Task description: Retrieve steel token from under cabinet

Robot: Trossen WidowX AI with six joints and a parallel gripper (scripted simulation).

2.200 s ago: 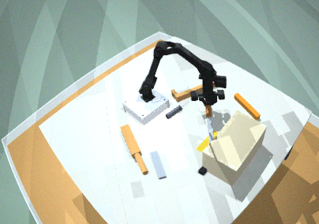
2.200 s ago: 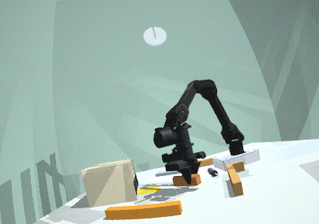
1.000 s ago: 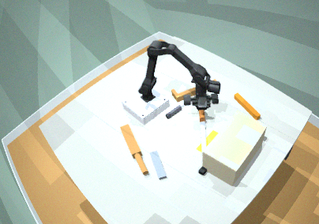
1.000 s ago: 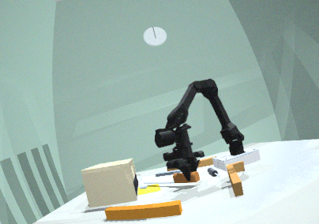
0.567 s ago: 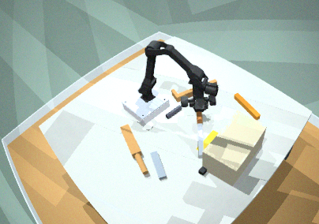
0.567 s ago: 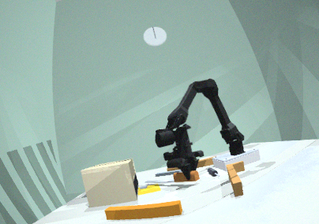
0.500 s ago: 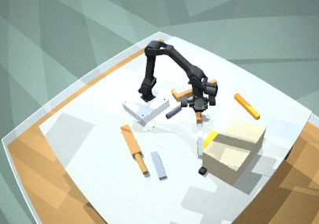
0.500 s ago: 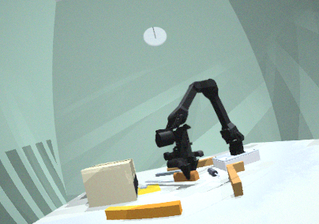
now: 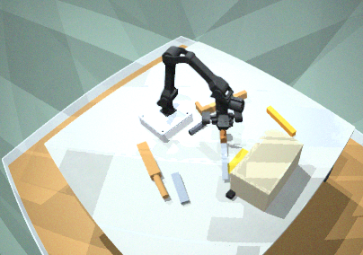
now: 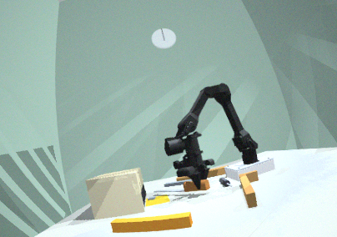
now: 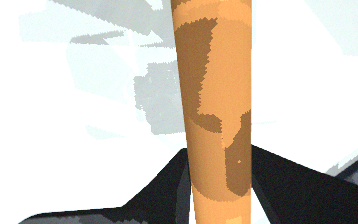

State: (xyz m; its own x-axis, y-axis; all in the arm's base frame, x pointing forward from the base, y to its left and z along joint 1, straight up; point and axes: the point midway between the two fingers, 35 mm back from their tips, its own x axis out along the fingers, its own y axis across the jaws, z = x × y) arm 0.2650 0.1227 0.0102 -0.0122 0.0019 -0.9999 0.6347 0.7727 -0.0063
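Right now my gripper tip is 20 mm past the orange paddle, 380 mm to the left of it and 10 mm above it. The rest, counted from my gripper tip: orange bar: 160 mm ahead, 270 mm to the left, 10 mm below; grey flat bar: 110 mm ahead, 340 mm to the right, 20 mm below.
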